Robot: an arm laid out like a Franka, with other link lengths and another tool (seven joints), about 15 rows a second.
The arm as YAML. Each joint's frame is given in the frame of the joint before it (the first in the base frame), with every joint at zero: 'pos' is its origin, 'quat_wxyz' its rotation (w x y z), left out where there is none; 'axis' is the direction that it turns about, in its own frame. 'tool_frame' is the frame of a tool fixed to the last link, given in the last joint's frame.
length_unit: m
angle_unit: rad
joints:
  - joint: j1
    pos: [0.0, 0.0, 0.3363]
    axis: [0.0, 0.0, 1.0]
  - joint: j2
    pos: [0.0, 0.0, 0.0]
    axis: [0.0, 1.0, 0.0]
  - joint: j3
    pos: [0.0, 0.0, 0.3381]
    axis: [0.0, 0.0, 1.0]
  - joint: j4
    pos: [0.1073, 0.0, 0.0]
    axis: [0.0, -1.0, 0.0]
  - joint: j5
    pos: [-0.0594, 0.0, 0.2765]
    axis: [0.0, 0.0, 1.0]
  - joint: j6
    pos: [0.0, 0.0, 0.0]
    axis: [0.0, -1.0, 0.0]
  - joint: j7
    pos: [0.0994, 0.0, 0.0]
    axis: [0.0, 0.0, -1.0]
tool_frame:
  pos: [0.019, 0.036, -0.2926]
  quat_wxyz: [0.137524, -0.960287, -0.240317, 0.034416]
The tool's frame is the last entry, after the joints.
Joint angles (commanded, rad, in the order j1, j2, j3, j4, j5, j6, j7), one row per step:
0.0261, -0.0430, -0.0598, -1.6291, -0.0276, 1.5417, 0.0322
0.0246, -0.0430, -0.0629, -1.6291, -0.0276, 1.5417, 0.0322
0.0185, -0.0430, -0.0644, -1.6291, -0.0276, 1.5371, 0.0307
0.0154, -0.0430, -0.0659, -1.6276, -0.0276, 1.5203, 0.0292
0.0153, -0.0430, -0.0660, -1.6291, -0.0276, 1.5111, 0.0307
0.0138, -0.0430, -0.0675, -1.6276, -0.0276, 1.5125, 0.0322
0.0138, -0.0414, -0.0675, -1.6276, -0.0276, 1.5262, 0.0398
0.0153, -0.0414, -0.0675, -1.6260, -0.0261, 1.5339, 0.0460
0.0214, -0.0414, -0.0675, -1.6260, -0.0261, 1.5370, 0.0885
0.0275, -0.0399, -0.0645, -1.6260, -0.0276, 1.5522, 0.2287
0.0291, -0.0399, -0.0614, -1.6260, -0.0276, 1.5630, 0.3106
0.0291, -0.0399, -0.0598, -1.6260, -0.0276, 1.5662, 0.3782
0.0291, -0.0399, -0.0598, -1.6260, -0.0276, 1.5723, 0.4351
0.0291, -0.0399, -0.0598, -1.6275, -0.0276, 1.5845, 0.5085
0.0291, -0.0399, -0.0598, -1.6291, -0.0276, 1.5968, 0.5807
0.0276, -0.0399, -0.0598, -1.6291, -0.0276, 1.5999, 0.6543
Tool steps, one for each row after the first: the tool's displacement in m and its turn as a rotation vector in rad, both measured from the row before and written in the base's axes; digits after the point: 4 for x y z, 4 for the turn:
0.0000, -0.0022, 0.0000, 0.0001, 0.0000, -0.0046
-0.0014, -0.0035, -0.0005, 0.0003, 0.0046, -0.0062
-0.0047, -0.0020, -0.0012, 0.0009, 0.0153, -0.0035
-0.0031, 0.0000, -0.0015, 0.0004, 0.0107, -0.0019
0.0008, -0.0015, 0.0007, -0.0002, -0.0029, -0.0045
0.0045, -0.0004, 0.0006, -0.0013, -0.0122, -0.0072
0.0029, 0.0009, 0.0014, 0.0007, -0.0095, -0.0045
0.0023, 0.0019, 0.0003, -0.0023, -0.0040, -0.0363
0.0090, 0.0002, 0.0008, -0.0081, -0.0167, -0.1306
0.0055, -0.0001, 0.0013, -0.0029, -0.0128, -0.0769
0.0027, -0.0013, 0.0004, -0.0017, -0.0049, -0.0659
0.0032, -0.0019, 0.0008, -0.0012, -0.0075, -0.0567
0.0049, -0.0025, 0.0010, -0.0010, -0.0125, -0.0731
0.0046, -0.0026, 0.0011, -0.0002, -0.0125, -0.0719
0.0022, -0.0035, 0.0005, 0.0005, -0.0050, -0.0750

